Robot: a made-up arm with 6 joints. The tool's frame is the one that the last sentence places.
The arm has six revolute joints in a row. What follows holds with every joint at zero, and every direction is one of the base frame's.
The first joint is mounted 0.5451 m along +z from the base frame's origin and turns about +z.
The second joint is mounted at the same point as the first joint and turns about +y.
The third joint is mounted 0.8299 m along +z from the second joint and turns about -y.
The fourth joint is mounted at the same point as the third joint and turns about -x.
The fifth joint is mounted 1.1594 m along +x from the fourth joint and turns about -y.
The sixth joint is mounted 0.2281 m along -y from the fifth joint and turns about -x.
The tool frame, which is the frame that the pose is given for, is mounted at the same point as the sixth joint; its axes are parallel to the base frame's.
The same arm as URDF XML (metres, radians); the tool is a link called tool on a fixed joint. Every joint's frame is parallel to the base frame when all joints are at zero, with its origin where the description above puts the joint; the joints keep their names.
<robot name="arm">
  <link name="base_link"/>
  <link name="link1"/>
  <link name="link2"/>
  <link name="link3"/>
  <link name="link4"/>
  <link name="link5"/>
  <link name="link6"/>
  <link name="tool"/>
  <joint name="joint 1" type="continuous">
    <parent link="base_link"/>
    <child link="link1"/>
    <origin xyz="0 0 0.5451" rpy="0 0 0"/>
    <axis xyz="0 0 1"/>
  </joint>
  <joint name="joint 2" type="continuous">
    <parent link="link1"/>
    <child link="link2"/>
    <origin xyz="0 0 0" rpy="0 0 0"/>
    <axis xyz="0 1 0"/>
  </joint>
  <joint name="joint 3" type="continuous">
    <parent link="link2"/>
    <child link="link3"/>
    <origin xyz="0 0 0.8299" rpy="0 0 0"/>
    <axis xyz="0 -1 0"/>
  </joint>
  <joint name="joint 4" type="continuous">
    <parent link="link3"/>
    <child link="link4"/>
    <origin xyz="0 0 0" rpy="0 0 0"/>
    <axis xyz="-1 0 0"/>
  </joint>
  <joint name="joint 5" type="continuous">
    <parent link="link4"/>
    <child link="link5"/>
    <origin xyz="1.1594 0 0" rpy="0 0 0"/>
    <axis xyz="0 -1 0"/>
  </joint>
  <joint name="joint 6" type="continuous">
    <parent link="link5"/>
    <child link="link6"/>
    <origin xyz="0 -0.2281 0" rpy="0 0 0"/>
    <axis xyz="-1 0 0"/>
  </joint>
  <joint name="tool_joint" type="fixed">
    <parent link="link6"/>
    <child link="tool"/>
    <origin xyz="0 0 0" rpy="0 0 0"/>
  </joint>
</robot>

